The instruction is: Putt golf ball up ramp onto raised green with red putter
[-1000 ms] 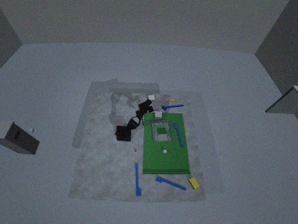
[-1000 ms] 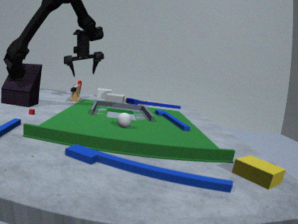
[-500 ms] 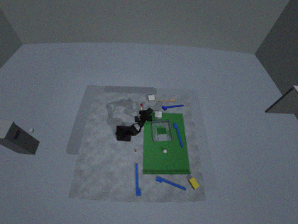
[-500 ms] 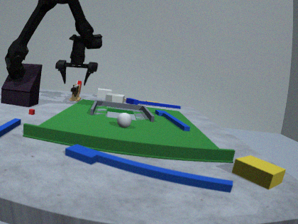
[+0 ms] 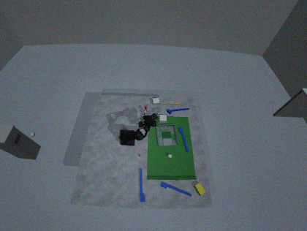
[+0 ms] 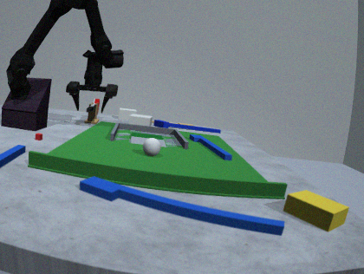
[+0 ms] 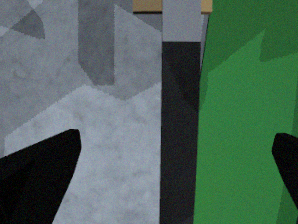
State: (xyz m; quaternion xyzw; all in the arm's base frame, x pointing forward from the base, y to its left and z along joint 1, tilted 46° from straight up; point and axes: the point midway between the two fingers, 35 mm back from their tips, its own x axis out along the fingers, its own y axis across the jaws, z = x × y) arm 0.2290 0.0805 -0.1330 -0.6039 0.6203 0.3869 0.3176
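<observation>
My gripper tip is now 8 cm past the small red cube, 32 cm to the left of it and 5 cm above it. From my gripper tip the other things lie so: green mat 25 cm ahead, 20 cm to the right, 5 cm below; then wooden piece 1 cm behind, 13 cm to the left, 2 cm below; then white golf ball 23 cm ahead, 34 cm to the right, 3 cm below.
</observation>
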